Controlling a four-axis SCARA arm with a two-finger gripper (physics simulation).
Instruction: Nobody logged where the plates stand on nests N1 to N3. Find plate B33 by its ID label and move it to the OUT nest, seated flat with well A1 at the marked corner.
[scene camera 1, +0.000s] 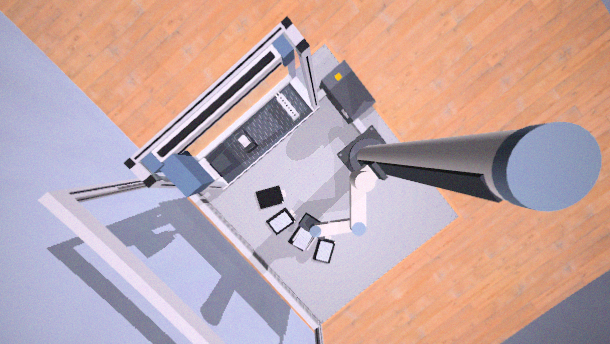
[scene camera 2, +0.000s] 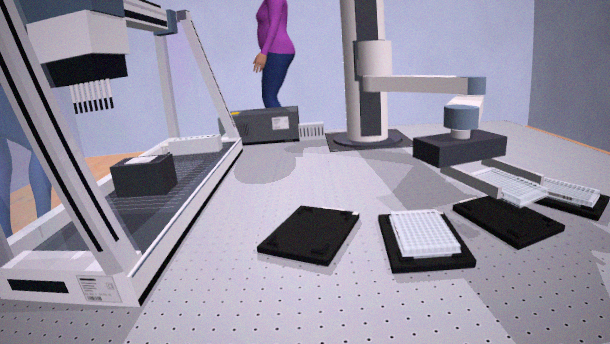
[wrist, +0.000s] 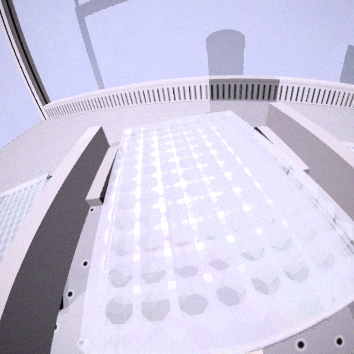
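Seen in the pictures: gripper, fingertip midpoint: (scene camera 1: 300, 244) (scene camera 2: 522, 186) (wrist: 187, 125); arm's base at its link origin: (scene camera 2: 367, 142).
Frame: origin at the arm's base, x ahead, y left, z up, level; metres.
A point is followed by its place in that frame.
My gripper (scene camera 1: 302, 238) {y 0.138, x 0.710, z 0.086 m} (scene camera 2: 521, 185) {y 0.138, x 0.710, z 0.086 m} (wrist: 187, 125) {y 0.138, x 0.710, z 0.086 m} is shut on a clear well plate (scene camera 1: 301, 237) {y 0.109, x 0.673, z 0.084 m} (scene camera 2: 515, 188) {y 0.128, x 0.706, z 0.082 m} (wrist: 185, 200) {y 0.129, x 0.654, z 0.084 m}, gripping its two long sides. The plate looks about level and hangs a little above a black nest (scene camera 2: 520, 231) {y 0.120, x 0.749, z 0.025 m}, with a gap between them. Another clear plate (scene camera 1: 280, 221) {y -0.049, x 0.724, z 0.030 m} (scene camera 2: 425, 234) {y -0.047, x 0.746, z 0.039 m} sits on the neighbouring nest (scene camera 2: 462, 260) {y -0.010, x 0.804, z 0.025 m}. A third plate (scene camera 1: 324, 251) {y 0.305, x 0.633, z 0.037 m} (scene camera 2: 570, 192) {y 0.307, x 0.652, z 0.037 m} sits on the nest (scene camera 2: 595, 212) {y 0.307, x 0.722, z 0.025 m} at the right. A black nest (scene camera 1: 269, 197) {y -0.220, x 0.672, z 0.025 m} (scene camera 2: 309, 235) {y -0.222, x 0.694, z 0.025 m} at the other end bears no plate. No ID label is readable.
A framed pipetting machine (scene camera 1: 220, 100) {y -0.642, x 0.423, z 0.521 m} (scene camera 2: 130, 272) {y -0.453, x 0.841, z 0.063 m} stands beyond the bare nest, with a dark block (scene camera 2: 145, 176) {y -0.553, x 0.565, z 0.105 m} on its deck. A grey box (scene camera 1: 347, 92) {y -0.400, x -0.107, z 0.128 m} (scene camera 2: 260, 126) {y -0.390, x -0.035, z 0.081 m} stands near the arm's column (scene camera 2: 372, 115) {y 0.005, x 0.077, z 0.111 m}. A person (scene camera 2: 276, 50) stands behind the table.
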